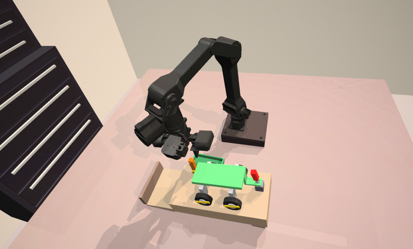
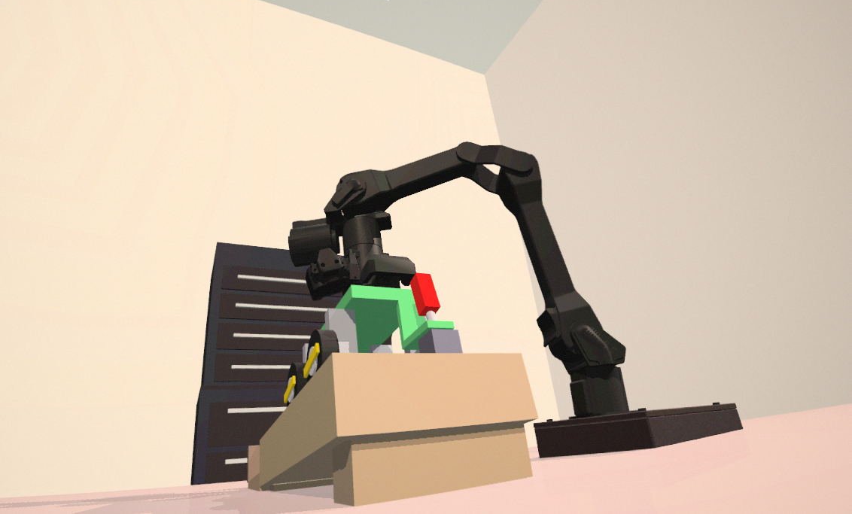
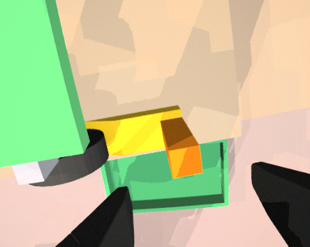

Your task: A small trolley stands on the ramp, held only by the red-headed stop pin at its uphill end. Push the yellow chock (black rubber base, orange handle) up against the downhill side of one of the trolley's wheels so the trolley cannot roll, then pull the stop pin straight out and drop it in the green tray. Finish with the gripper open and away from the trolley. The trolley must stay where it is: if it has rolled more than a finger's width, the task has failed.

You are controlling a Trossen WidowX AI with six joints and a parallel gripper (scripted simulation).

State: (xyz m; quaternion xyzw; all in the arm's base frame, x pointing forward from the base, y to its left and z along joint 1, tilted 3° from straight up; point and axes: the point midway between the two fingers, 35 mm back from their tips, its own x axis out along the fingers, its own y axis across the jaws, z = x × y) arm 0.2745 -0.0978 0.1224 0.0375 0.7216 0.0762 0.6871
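The red-headed stop pin lies 20 mm ahead of my gripper tip, 220 mm to the left of it and 10 mm below it. The rest, counted from my gripper tip: yellow chock 30 mm to the left, 60 mm below; then tan ramp 50 mm ahead, 110 mm to the left, 90 mm below; then green trolley 50 mm ahead, 120 mm to the left, 30 mm below.
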